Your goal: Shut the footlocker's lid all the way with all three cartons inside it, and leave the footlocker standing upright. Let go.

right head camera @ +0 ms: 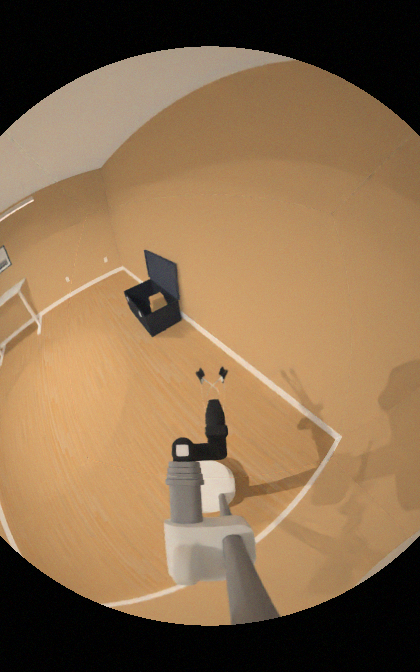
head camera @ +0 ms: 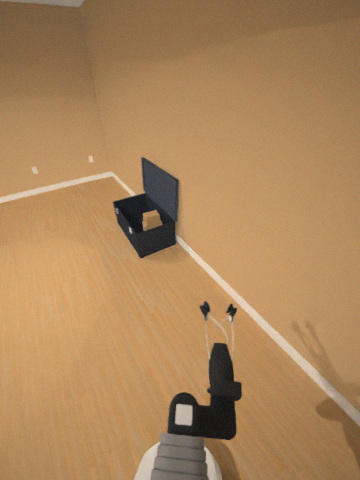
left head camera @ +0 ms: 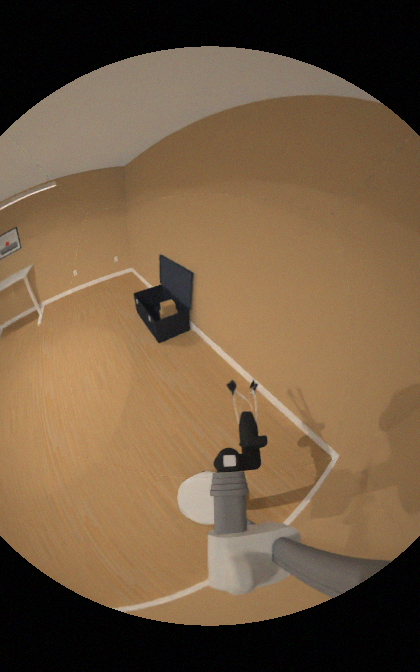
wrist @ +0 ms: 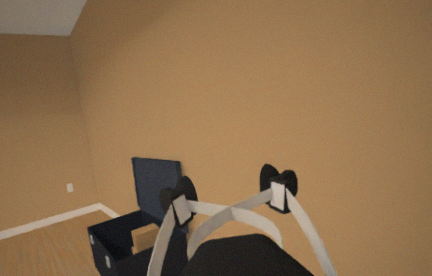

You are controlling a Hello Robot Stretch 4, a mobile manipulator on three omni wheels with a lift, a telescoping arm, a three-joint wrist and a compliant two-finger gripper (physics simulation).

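Note:
The dark navy footlocker point(head camera: 157, 242) point(left head camera: 173, 327) point(right head camera: 166, 320) stands upright on the floor against the right-hand wall; part of it also shows at the lower left of the wrist view point(wrist: 102, 250). Its lid point(head camera: 161, 187) point(left head camera: 176, 281) point(right head camera: 162, 274) point(wrist: 156, 185) stands open, raised on the wall side. Tan cartons point(head camera: 151, 220) point(left head camera: 168, 308) point(right head camera: 158, 301) point(wrist: 145, 237) show inside at the near end; how many is hard to tell. My gripper point(head camera: 218, 311) point(left head camera: 243, 386) point(right head camera: 212, 374) point(wrist: 227, 185) is open and empty, in the air well short of the footlocker.
The wall with its white baseboard point(head camera: 215, 276) point(left head camera: 225, 356) point(right head camera: 240, 362) runs close along the right side. A white table point(left head camera: 17, 278) point(right head camera: 12, 292) stands at the far left. Wood floor point(head camera: 75, 320) lies left of the arm and before the footlocker.

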